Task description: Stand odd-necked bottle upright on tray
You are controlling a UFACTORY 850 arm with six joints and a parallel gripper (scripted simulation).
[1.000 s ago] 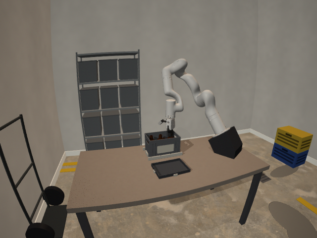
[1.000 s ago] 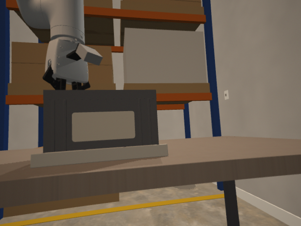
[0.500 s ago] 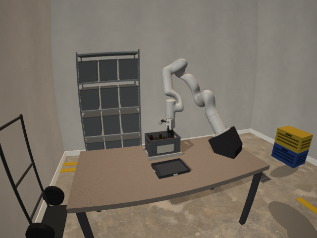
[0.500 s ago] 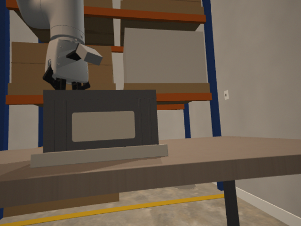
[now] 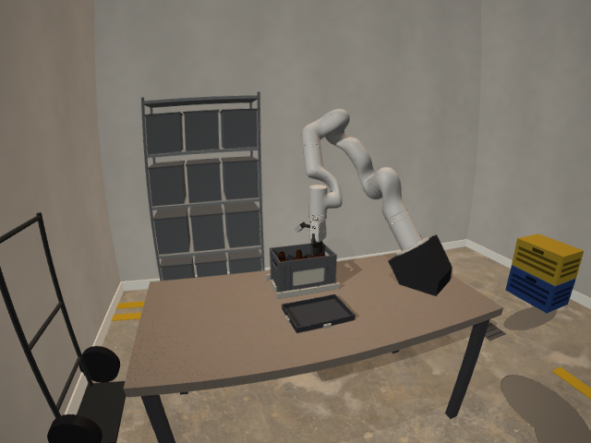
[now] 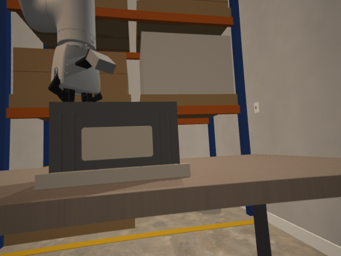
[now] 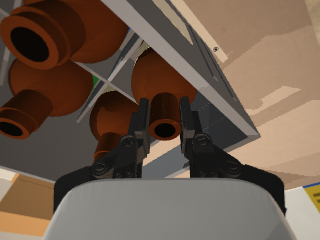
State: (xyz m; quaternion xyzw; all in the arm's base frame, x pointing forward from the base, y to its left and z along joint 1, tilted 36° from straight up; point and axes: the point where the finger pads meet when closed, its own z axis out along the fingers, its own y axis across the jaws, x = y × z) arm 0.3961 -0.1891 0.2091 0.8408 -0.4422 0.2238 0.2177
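The bottle lies 70 mm below my hand. Round my hand: black tray (190 mm ahead, 290 mm to the left, 150 mm below); then dark grey crate (100 mm ahead, 20 mm to the left, 70 mm below).
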